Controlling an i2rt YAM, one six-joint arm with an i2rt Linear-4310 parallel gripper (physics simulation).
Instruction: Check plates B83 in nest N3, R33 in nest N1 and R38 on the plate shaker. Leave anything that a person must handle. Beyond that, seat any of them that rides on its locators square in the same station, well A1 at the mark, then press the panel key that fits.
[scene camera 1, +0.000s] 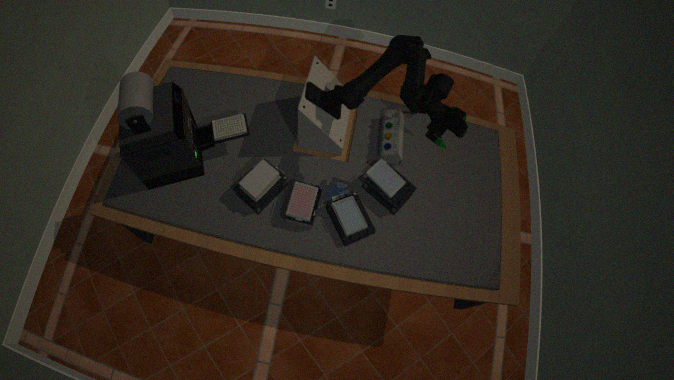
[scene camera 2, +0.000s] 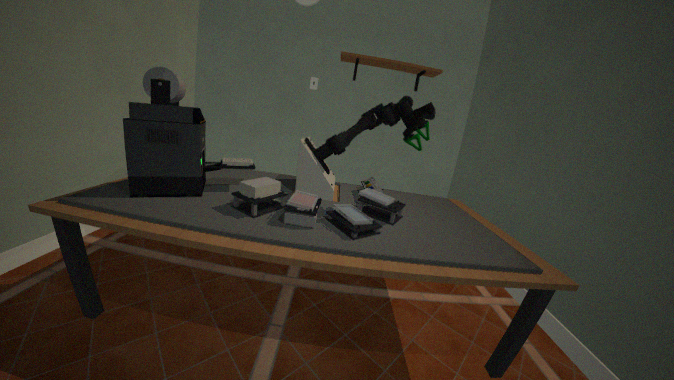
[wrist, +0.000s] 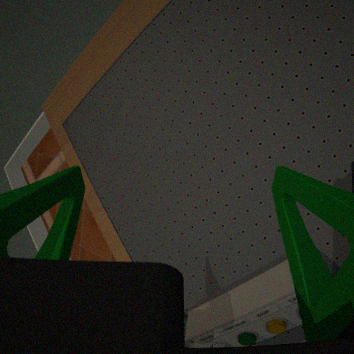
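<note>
Four stations stand in an arc. A thick white plate is at the left. A pink plate sits on a pale-bodied station. A pale blue plate is at the front, and a whitish plate at the right. Their labels, A1 marks and exact seating are too small and dark to read. The key panel has green, yellow and blue keys. My gripper is open and empty, high above the table right of the panel.
A dark machine with a roll on top stands at the left. A plate rests on its extended tray. The arm's white slanted mount stands behind the stations. A blue patch lies between stations.
</note>
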